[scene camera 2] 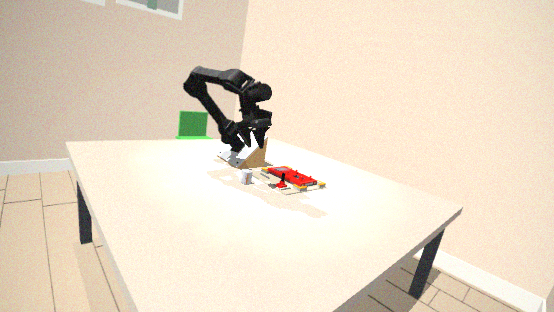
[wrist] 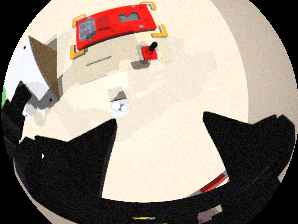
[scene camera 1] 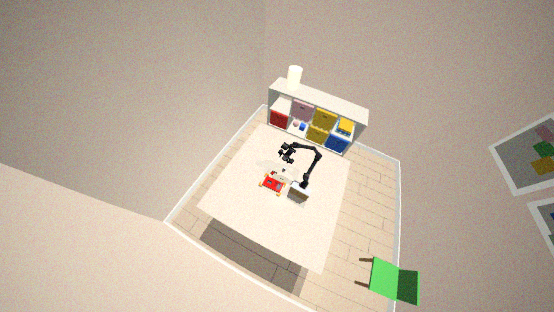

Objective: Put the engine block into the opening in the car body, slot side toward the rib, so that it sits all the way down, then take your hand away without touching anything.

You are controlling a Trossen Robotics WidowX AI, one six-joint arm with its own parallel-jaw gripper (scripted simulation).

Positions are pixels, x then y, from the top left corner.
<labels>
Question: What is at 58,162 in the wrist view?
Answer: My gripper.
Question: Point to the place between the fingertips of my gripper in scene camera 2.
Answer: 255,148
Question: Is my gripper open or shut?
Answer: Open.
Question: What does my gripper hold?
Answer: Nothing.
</labels>
